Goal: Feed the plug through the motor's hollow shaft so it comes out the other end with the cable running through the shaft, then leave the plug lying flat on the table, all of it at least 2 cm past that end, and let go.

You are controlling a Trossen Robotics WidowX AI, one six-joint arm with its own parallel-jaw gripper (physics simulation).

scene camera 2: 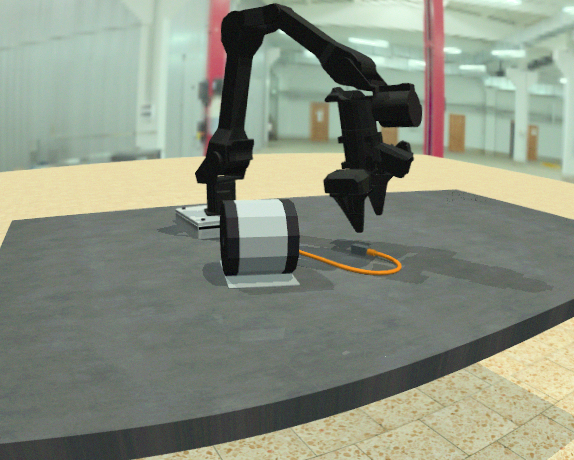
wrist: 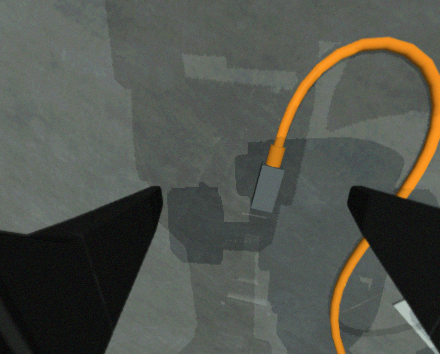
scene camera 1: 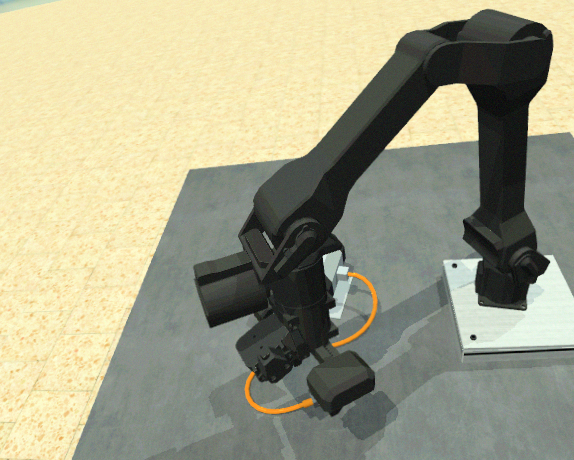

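The grey plug lies flat on the table, its orange collar joined to the cable. In the scene camera 1 view the plug is mostly hidden behind a gripper jaw. The white motor with black end rings lies on its side on a pale base plate; its shaft opening does not show. The cable lies outside the motor. My gripper is open and empty, pointing down above the plug, which appears between the fingertips in the wrist view.
The cable's other end meets a small white block beside the motor. The cable loops on the table and passes below the right finger in the wrist view. The arm's base stands on a silver plate. The dark table has an edge nearby.
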